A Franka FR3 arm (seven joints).
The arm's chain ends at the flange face. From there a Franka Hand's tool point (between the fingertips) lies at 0.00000 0.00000 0.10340 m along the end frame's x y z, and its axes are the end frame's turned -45 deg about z.
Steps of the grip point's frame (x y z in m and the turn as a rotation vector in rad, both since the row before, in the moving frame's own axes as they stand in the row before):
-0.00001, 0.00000, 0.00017, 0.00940, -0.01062, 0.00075
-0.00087, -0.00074, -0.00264, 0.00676, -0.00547, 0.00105
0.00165, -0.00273, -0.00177, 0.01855, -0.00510, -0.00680
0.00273, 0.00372, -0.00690, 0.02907, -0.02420, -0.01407
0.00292, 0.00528, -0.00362, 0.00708, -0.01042, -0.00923
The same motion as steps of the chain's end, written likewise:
0.00146, -0.00008, 0.00018, -0.00086, -0.01416, 0.00075
-0.00024, 0.00019, -0.00264, 0.00091, -0.00865, 0.00105
0.00097, -0.00212, -0.00175, 0.00951, -0.01672, -0.00680
0.00846, 0.00103, -0.00683, 0.00344, -0.03767, -0.01407
0.00708, 0.00142, -0.00361, -0.00236, -0.01237, -0.00923

